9 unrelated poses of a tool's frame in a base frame.
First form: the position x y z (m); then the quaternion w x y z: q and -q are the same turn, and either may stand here.
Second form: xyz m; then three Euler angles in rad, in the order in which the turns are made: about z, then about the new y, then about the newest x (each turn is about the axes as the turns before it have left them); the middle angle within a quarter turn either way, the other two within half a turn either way. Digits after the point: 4 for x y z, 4 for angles.
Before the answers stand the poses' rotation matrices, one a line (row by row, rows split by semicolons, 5 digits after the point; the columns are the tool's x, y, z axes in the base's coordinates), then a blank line. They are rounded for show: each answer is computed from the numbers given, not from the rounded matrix.
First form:
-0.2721, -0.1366, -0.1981, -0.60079, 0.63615, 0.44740, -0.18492
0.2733, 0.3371, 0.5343, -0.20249, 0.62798, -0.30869, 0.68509
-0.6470, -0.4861, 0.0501, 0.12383, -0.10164, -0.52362, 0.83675
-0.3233, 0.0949, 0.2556, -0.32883, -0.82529, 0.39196, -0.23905
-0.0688, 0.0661, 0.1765, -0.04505, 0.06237, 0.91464, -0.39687
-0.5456, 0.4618, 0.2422, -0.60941, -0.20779, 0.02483, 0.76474
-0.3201, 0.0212, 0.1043, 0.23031, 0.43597, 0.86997, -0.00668
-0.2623, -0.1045, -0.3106, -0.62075, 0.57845, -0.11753, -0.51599
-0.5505, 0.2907, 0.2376, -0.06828, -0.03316, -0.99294, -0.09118
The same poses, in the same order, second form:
0.53127 0.34703 -0.77286; 0.79143 0.12223 0.59892; 0.30231 -0.92985 -0.20971
-0.12928 -0.11025 0.98546; -0.66515 -0.72742 -0.16864; 0.73543 -0.67728 0.02070
-0.94867 -0.10079 -0.29978; 0.31367 -0.42097 -0.85111; -0.04042 -0.90146 0.43098
0.57845 -0.80417 0.13679; -0.48974 -0.47648 -0.73015; 0.65234 0.35536 -0.66946
-0.98816 0.07833 -0.13192; 0.14985 0.67721 -0.72037; 0.03290 -0.73161 -0.68093
-0.17089 0.92176 -0.34807; -0.94240 -0.25601 -0.21528; -0.28755 0.29124 0.91241
-0.51378 0.76163 0.39490; 0.75548 0.61977 -0.21244; -0.40655 0.18919 -0.89383
0.43988 -0.77658 -0.45104; 0.50463 -0.20171 0.83944; -0.74287 -0.59686 0.30316
-0.98848 0.05340 0.14164; 0.07830 0.98117 0.17654; -0.12955 0.18560 -0.97405

-0.2721, -0.1366, -0.1981, 0.9796, -0.3071, -1.7926
0.2733, 0.3371, 0.5343, -1.7628, -0.8263, -1.5402
-0.6470, -0.4861, 0.0501, 2.8223, 0.0404, -1.1248
-0.3233, 0.0949, 0.2556, -0.7025, -0.7107, 2.6536
-0.0688, 0.0661, 0.1765, 2.9911, -0.0329, -2.3203
-0.5456, 0.4618, 0.2422, -1.7502, 0.2917, 0.3090
-0.3201, 0.0212, 0.1043, 2.1680, 0.4187, 2.9330
-0.2623, -0.1045, -0.3106, 0.8539, 0.8373, -1.1008
-0.5505, 0.2907, 0.2376, 3.0625, 0.1299, 2.9533

